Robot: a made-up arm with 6 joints. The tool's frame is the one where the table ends. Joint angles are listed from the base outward.
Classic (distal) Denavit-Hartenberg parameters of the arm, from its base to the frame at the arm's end. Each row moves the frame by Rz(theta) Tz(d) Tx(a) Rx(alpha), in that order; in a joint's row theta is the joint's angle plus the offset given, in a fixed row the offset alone. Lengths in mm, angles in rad.
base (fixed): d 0, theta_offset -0.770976, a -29.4, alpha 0
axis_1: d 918, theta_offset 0.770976, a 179.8, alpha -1.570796
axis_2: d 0, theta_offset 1.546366, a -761.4, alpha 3.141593
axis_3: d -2.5, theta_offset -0.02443, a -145, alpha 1.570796
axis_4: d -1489.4, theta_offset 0, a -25.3, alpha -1.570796
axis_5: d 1.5, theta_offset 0, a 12.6, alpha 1.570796
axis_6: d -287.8, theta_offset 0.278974, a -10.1, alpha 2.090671
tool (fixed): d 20.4, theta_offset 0.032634, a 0, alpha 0
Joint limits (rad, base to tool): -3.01..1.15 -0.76..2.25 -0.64..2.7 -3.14..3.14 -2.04..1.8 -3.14..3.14
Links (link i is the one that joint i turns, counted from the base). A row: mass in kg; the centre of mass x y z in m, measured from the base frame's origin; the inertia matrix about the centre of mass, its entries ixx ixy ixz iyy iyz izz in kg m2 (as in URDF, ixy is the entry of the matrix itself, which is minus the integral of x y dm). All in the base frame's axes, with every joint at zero. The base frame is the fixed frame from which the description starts. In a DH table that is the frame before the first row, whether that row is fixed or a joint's. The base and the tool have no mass.
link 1: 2.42; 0.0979 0.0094 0.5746; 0.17 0 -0.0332 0.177 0 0.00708
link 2: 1.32; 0.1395 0.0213 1.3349; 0.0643 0 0.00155 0.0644 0 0.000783
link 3: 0.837; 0.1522 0.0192 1.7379; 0.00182 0 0 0.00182 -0.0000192 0.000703
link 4: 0.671; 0.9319 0.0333 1.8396; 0.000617 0 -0.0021 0.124 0 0.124
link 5: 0.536; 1.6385 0.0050 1.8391; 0.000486 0 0 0.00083 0 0.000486
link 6: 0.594; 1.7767 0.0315 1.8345; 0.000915 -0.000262 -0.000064 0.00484 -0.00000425 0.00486
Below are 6 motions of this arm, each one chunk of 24 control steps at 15 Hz.
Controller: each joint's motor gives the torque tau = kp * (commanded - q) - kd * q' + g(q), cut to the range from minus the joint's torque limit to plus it. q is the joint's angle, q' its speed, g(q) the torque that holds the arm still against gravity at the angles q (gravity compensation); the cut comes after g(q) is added. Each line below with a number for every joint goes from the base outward.
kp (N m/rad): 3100 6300 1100 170 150 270
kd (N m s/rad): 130 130 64 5.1 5.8 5.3
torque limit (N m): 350 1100 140 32 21 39
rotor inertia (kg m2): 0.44 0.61 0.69 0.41 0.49 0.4
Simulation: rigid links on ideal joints. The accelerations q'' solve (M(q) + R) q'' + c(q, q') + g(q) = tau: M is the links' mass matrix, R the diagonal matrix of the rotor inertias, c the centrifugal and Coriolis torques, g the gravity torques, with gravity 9.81 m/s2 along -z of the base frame. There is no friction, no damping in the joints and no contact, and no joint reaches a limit. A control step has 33 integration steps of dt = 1/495 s. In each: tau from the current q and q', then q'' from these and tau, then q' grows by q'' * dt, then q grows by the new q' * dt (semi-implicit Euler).
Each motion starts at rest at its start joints. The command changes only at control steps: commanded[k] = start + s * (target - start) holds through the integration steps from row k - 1 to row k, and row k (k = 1, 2, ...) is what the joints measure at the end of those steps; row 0 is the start. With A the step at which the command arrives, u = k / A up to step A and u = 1 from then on. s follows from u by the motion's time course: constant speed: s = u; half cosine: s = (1 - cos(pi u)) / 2; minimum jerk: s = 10 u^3 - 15 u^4 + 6 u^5; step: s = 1 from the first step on.
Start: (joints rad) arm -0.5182 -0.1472 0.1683 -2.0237 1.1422 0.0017
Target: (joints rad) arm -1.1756 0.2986 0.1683 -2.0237 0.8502 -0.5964
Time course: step
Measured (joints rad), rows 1 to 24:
1: -0.7011 0.3071 0.5467 -2.0142 1.0494 -0.2227
2: -1.0614 0.3195 0.3189 -2.0297 0.7771 -0.7148
3: -1.2759 0.3222 0.1346 -2.0242 0.6892 -0.8611
4: -1.2499 0.3145 0.0717 -2.0191 0.8152 -0.6229
5: -1.1703 0.3052 0.1103 -2.0358 0.9138 -0.4887
6: -1.1581 0.2942 0.1629 -2.0399 0.8955 -0.6007
7: -1.1731 0.2928 0.1886 -2.0201 0.8441 -0.6396
8: -1.1788 0.2961 0.1859 -2.0078 0.8255 -0.5882
9: -1.1767 0.2992 0.1732 -2.0167 0.8380 -0.5798
10: -1.1751 0.3001 0.1645 -2.0295 0.8540 -0.6021
11: -1.1753 0.2995 0.1631 -2.0310 0.8584 -0.6024
12: -1.1757 0.2987 0.1659 -2.0247 0.8539 -0.5932
13: -1.1757 0.2982 0.1688 -2.0207 0.8488 -0.5944
14: -1.1756 0.2983 0.1698 -2.0216 0.8475 -0.5980
15: -1.1756 0.2985 0.1692 -2.0239 0.8491 -0.5970
16: -1.1756 0.2987 0.1683 -2.0247 0.8507 -0.5957
17: -1.1756 0.2987 0.1679 -2.0241 0.8511 -0.5963
18: -1.1756 0.2986 0.1680 -2.0235 0.8506 -0.5967
19: -1.1756 0.2986 0.1682 -2.0235 0.8500 -0.5964
20: -1.1756 0.2986 0.1684 -2.0237 0.8499 -0.5963
21: -1.1756 0.2986 0.1684 -2.0237 0.8501 -0.5964
22: -1.1756 0.2986 0.1683 -2.0237 0.8503 -0.5965
23: -1.1756 0.2986 0.1683 -2.0237 0.8503 -0.5964
24: -1.1756 0.2986 0.1683 -2.0237 0.8502 -0.5964

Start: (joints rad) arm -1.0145 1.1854 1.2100 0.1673 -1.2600 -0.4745
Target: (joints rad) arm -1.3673 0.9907 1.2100 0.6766 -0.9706 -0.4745
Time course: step
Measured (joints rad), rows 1 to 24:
1: -1.0969 0.9876 1.0276 0.3123 -1.1570 -0.4739
2: -1.3124 0.9910 1.1613 0.6656 -0.9601 -0.4744
3: -1.4469 0.9804 1.2256 0.8509 -0.8735 -0.4755
4: -1.4307 0.9803 1.2456 0.7708 -0.9257 -0.4743
5: -1.3694 0.9882 1.2320 0.6417 -0.9882 -0.4743
6: -1.3447 0.9942 1.2088 0.6173 -0.9986 -0.4747
7: -1.3549 0.9949 1.1976 0.6641 -0.9787 -0.4745
8: -1.3696 0.9923 1.2006 0.6965 -0.9636 -0.4743
9: -1.3733 0.9898 1.2087 0.6907 -0.9636 -0.4745
10: -1.3695 0.9892 1.2137 0.6743 -0.9697 -0.4746
11: -1.3661 0.9900 1.2135 0.6699 -0.9728 -0.4745
12: -1.3658 0.9909 1.2109 0.6748 -0.9720 -0.4745
13: -1.3670 0.9912 1.2091 0.6786 -0.9705 -0.4745
14: -1.3677 0.9910 1.2088 0.6781 -0.9700 -0.4745
15: -1.3676 0.9907 1.2095 0.6763 -0.9704 -0.4745
16: -1.3673 0.9906 1.2102 0.6759 -0.9708 -0.4745
17: -1.3672 0.9906 1.2104 0.6765 -0.9707 -0.4745
18: -1.3672 0.9907 1.2102 0.6769 -0.9706 -0.4745
19: -1.3673 0.9907 1.2100 0.6768 -0.9705 -0.4745
20: -1.3673 0.9907 1.2099 0.6765 -0.9706 -0.4745
21: -1.3673 0.9907 1.2099 0.6765 -0.9706 -0.4745
22: -1.3673 0.9907 1.2100 0.6766 -0.9706 -0.4745
23: -1.3673 0.9907 1.2100 0.6766 -0.9706 -0.4745
24: -1.3673 0.9907 1.2100 0.6766 -0.9706 -0.4745

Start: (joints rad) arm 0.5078 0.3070 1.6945 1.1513 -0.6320 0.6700
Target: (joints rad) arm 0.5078 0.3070 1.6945 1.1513 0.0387 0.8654
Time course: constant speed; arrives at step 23
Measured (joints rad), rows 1 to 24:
1: 0.5078 0.3070 1.6944 1.1513 -0.6180 0.6778
2: 0.5078 0.3071 1.6943 1.1513 -0.5849 0.6899
3: 0.5078 0.3070 1.6944 1.1513 -0.5463 0.6981
4: 0.5078 0.3070 1.6945 1.1513 -0.5129 0.7052
5: 0.5078 0.3070 1.6946 1.1513 -0.4855 0.7140
6: 0.5078 0.3070 1.6946 1.1513 -0.4593 0.7231
7: 0.5078 0.3070 1.6945 1.1513 -0.4313 0.7313
8: 0.5078 0.3070 1.6945 1.1513 -0.4015 0.7396
9: 0.5078 0.3070 1.6944 1.1513 -0.3714 0.7483
10: 0.5078 0.3070 1.6945 1.1513 -0.3419 0.7568
11: 0.5078 0.3070 1.6945 1.1513 -0.3130 0.7653
12: 0.5078 0.3070 1.6945 1.1513 -0.2841 0.7737
13: 0.5078 0.3070 1.6945 1.1513 -0.2550 0.7823
14: 0.5078 0.3070 1.6945 1.1513 -0.2258 0.7908
15: 0.5078 0.3070 1.6945 1.1513 -0.1965 0.7992
16: 0.5078 0.3070 1.6945 1.1513 -0.1674 0.8077
17: 0.5078 0.3070 1.6945 1.1513 -0.1382 0.8162
18: 0.5078 0.3070 1.6945 1.1513 -0.1091 0.8247
19: 0.5078 0.3070 1.6945 1.1513 -0.0799 0.8332
20: 0.5078 0.3070 1.6945 1.1513 -0.0508 0.8417
21: 0.5078 0.3070 1.6945 1.1513 -0.0216 0.8502
22: 0.5078 0.3070 1.6945 1.1513 0.0076 0.8587
23: 0.5078 0.3070 1.6945 1.1513 0.0367 0.8672
24: 0.5079 0.3070 1.6946 1.1513 0.0519 0.8679

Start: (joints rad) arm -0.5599 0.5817 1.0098 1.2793 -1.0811 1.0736
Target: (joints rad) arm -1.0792 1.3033 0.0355 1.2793 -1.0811 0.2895
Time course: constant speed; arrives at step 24
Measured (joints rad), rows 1 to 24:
1: -0.5737 0.6061 1.0071 1.2835 -1.0807 1.0438
2: -0.5981 0.6413 0.9678 1.2864 -1.0794 0.9975
3: -0.6221 0.6776 0.9096 1.2823 -1.0784 0.9653
4: -0.6438 0.7101 0.8545 1.2762 -1.0783 0.9379
5: -0.6650 0.7391 0.8110 1.2749 -1.0791 0.9042
6: -0.6866 0.7672 0.7750 1.2781 -1.0800 0.8696
7: -0.7084 0.7963 0.7394 1.2809 -1.0803 0.8377
8: -0.7302 0.8265 0.7006 1.2810 -1.0801 0.8058
9: -0.7519 0.8571 0.6591 1.2797 -1.0796 0.7726
10: -0.7736 0.8876 0.6170 1.2787 -1.0794 0.7397
11: -0.7953 0.9177 0.5757 1.2788 -1.0795 0.7073
12: -0.8170 0.9476 0.5353 1.2793 -1.0797 0.6747
13: -0.8387 0.9775 0.4953 1.2796 -1.0799 0.6419
14: -0.8605 1.0076 0.4550 1.2795 -1.0799 0.6092
15: -0.8822 1.0377 0.4145 1.2794 -1.0798 0.5766
16: -0.9039 1.0678 0.3738 1.2794 -1.0798 0.5439
17: -0.9255 1.0978 0.3331 1.2794 -1.0798 0.5112
18: -0.9472 1.1279 0.2926 1.2794 -1.0798 0.4786
19: -0.9689 1.1579 0.2520 1.2795 -1.0799 0.4459
20: -0.9906 1.1880 0.2115 1.2795 -1.0799 0.4132
21: -1.0122 1.2180 0.1710 1.2795 -1.0799 0.3805
22: -1.0339 1.2481 0.1304 1.2795 -1.0799 0.3479
23: -1.0555 1.2782 0.0898 1.2795 -1.0799 0.3152
24: -1.0771 1.3082 0.0492 1.2795 -1.0800 0.2825

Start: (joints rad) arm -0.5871 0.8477 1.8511 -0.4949 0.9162 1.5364
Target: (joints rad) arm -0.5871 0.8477 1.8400 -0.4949 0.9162 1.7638
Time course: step
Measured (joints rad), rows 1 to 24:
1: -0.5870 0.8467 1.8463 -0.4944 0.9167 1.7228
2: -0.5872 0.8479 1.8417 -0.4944 0.9169 1.8596
3: -0.5872 0.8485 1.8384 -0.4954 0.9161 1.7668
4: -0.5870 0.8482 1.8378 -0.4958 0.9153 1.7242
5: -0.5870 0.8477 1.8390 -0.4952 0.9153 1.7683
6: -0.5871 0.8475 1.8402 -0.4946 0.9161 1.7794
7: -0.5871 0.8475 1.8407 -0.4945 0.9168 1.7597
8: -0.5871 0.8476 1.8405 -0.4948 0.9167 1.7580
9: -0.5871 0.8477 1.8401 -0.4950 0.9163 1.7663
10: -0.5871 0.8478 1.8398 -0.4950 0.9160 1.7658
11: -0.5871 0.8477 1.8398 -0.4949 0.9160 1.7625
12: -0.5871 0.8477 1.8399 -0.4949 0.9161 1.7632
13: -0.5871 0.8477 1.8400 -0.4949 0.9163 1.7644
14: -0.5871 0.8477 1.8401 -0.4949 0.9163 1.7640
15: -0.5871 0.8477 1.8400 -0.4949 0.9162 1.7635
16: -0.5871 0.8477 1.8400 -0.4949 0.9162 1.7638
17: -0.5871 0.8477 1.8400 -0.4949 0.9162 1.7639
18: -0.5871 0.8477 1.8400 -0.4949 0.9162 1.7638
19: -0.5871 0.8477 1.8400 -0.4949 0.9162 1.7638
20: -0.5871 0.8477 1.8400 -0.4949 0.9162 1.7638
21: -0.5871 0.8477 1.8400 -0.4949 0.9162 1.7638
22: -0.5871 0.8477 1.8400 -0.4949 0.9162 1.7638
23: -0.5871 0.8477 1.8400 -0.4949 0.9162 1.7638
24: -0.5871 0.8477 1.8400 -0.4949 0.9162 1.7638

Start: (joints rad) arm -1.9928 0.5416 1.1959 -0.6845 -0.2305 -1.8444
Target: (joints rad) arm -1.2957 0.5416 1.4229 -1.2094 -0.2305 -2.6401
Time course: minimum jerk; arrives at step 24
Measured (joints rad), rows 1 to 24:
1: -1.9925 0.5416 1.1960 -0.6847 -0.2305 -1.8449
2: -1.9901 0.5417 1.1965 -0.6864 -0.2303 -1.8484
3: -1.9835 0.5418 1.1980 -0.6916 -0.2300 -1.8580
4: -1.9709 0.5419 1.2013 -0.7018 -0.2298 -1.8749
5: -1.9516 0.5419 1.2067 -0.7173 -0.2298 -1.8996
6: -1.9253 0.5420 1.2144 -0.7382 -0.2299 -1.9323
7: -1.8921 0.5420 1.2245 -0.7641 -0.2300 -1.9728
8: -1.8525 0.5420 1.2366 -0.7948 -0.2301 -2.0204
9: -1.8074 0.5420 1.2507 -0.8297 -0.2302 -2.0738
10: -1.7579 0.5420 1.2663 -0.8677 -0.2304 -2.1318
11: -1.7053 0.5420 1.2830 -0.9080 -0.2307 -2.1929
12: -1.6510 0.5419 1.3006 -0.9493 -0.2309 -2.2554
13: -1.5965 0.5418 1.3184 -0.9905 -0.2312 -2.3175
14: -1.5434 0.5417 1.3361 -1.0306 -0.2314 -2.3776
15: -1.4931 0.5416 1.3531 -1.0684 -0.2316 -2.4339
16: -1.4470 0.5415 1.3689 -1.1028 -0.2317 -2.4850
17: -1.4060 0.5413 1.3831 -1.1331 -0.2318 -2.5297
18: -1.3713 0.5412 1.3954 -1.1586 -0.2319 -2.5670
19: -1.3432 0.5412 1.4055 -1.1789 -0.2318 -2.5965
20: -1.3222 0.5412 1.4133 -1.1938 -0.2318 -2.6178
21: -1.3078 0.5412 1.4187 -1.2036 -0.2317 -2.6316
22: -1.2995 0.5412 1.4219 -1.2087 -0.2315 -2.6387
23: -1.2960 0.5413 1.4233 -1.2103 -0.2312 -2.6408
24: -1.2955 0.5415 1.4235 -1.2099 -0.2309 -2.6403

